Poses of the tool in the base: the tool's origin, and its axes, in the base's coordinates. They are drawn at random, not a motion.
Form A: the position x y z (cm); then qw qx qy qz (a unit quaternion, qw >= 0).
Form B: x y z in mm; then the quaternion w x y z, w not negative. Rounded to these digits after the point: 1 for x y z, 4 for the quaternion.
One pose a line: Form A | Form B
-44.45 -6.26 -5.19 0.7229 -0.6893 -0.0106 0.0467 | -444.5 -62.6 -51.9 0.7229 -0.6893 -0.0106 0.0467
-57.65 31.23 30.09 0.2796 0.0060 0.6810 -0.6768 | -576.5 312.3 300.9 0.2796 0.0060 0.6810 -0.6768
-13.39 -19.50 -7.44 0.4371 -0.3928 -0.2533 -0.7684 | -133.9 -195.0 -74.4 0.4371 -0.3928 -0.2533 -0.7684
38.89 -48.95 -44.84 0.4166 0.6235 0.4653 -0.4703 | 388.9 -489.5 -448.4 0.4166 0.6235 0.4653 -0.4703
